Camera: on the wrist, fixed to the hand. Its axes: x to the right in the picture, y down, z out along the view.
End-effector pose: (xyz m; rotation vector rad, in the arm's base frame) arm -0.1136 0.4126 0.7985 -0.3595 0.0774 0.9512
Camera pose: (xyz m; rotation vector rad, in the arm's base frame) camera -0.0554 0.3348 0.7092 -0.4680 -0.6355 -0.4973
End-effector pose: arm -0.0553 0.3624 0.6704 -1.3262 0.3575 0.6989
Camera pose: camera -0.0023 0.2445 0.6970 -1.3777 -1.0514 -0.3275
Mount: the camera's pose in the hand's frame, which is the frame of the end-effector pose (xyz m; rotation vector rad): -0.0072 -0.0641 -0.1151 -0.3875 -0.3489 -1.5091
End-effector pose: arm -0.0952 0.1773 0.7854 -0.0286 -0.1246 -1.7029
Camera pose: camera -0.1515 0.1813 0.6661 0.6154 0.0578 2.9555
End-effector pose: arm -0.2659 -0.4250 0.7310 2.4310 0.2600 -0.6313
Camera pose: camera -0.2495 -0.3047 0.7827 1.3343 1.8848 -1.3739
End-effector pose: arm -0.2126 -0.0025 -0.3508 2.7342 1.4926 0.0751
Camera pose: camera -0.2766 0.0260 -0.2390 0.7876 2.5069 -0.1248
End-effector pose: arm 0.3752 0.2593 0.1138 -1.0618 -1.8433 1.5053
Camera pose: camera 0.4556 0.3123 0.2039 0.5822 -2.2407 0.3884
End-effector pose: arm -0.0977 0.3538 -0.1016 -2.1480 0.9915 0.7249
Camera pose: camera -0.0266 0.3030 -0.0028 -2.2004 -1.0197 0.4328
